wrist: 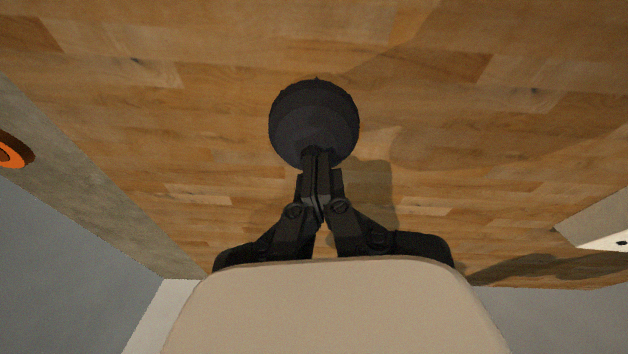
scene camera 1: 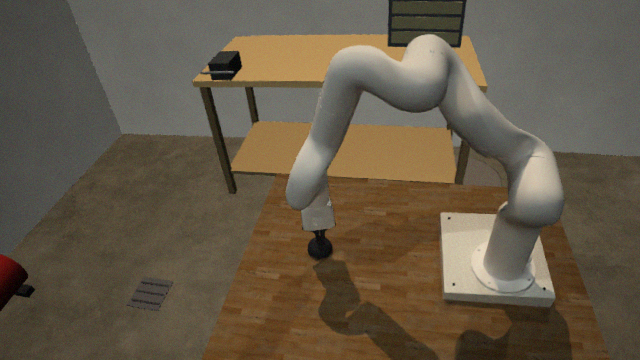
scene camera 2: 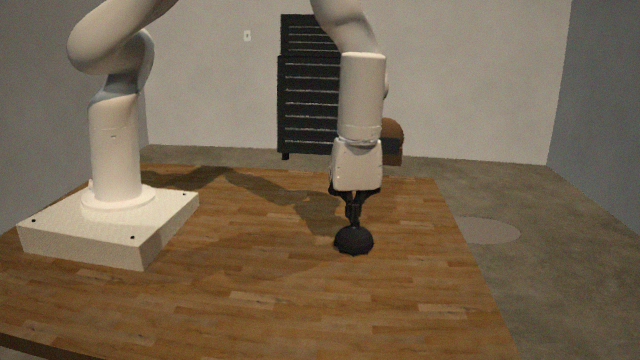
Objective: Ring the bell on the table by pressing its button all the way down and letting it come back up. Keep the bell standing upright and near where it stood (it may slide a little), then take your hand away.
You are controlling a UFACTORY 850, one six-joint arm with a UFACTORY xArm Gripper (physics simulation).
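Note:
The bell [scene camera 1: 320, 248] [scene camera 2: 354, 241] [wrist: 314, 117] is a dark, domed call bell standing upright on the wooden table [scene camera 1: 400, 310] [scene camera 2: 280, 320] [wrist: 225, 100]. My gripper [scene camera 1: 320, 237] [scene camera 2: 354, 224] [wrist: 320, 168] is shut, with nothing between its fingers, and points down at the bell. Its fingertips are at the top centre of the dome, where the button sits. The fingertips cover the button in all three views, so how far down it is cannot be seen; they appear to be on it, very close to the dome.
The arm's white base plate [scene camera 1: 455, 260] [scene camera 2: 80, 240] stands on the same table. A workbench [scene camera 1: 285, 60] with a black box [scene camera 1: 225, 65] stands behind the table in scene camera 1. A dark drawer cabinet [scene camera 2: 307, 105] stands behind the arm in scene camera 2.

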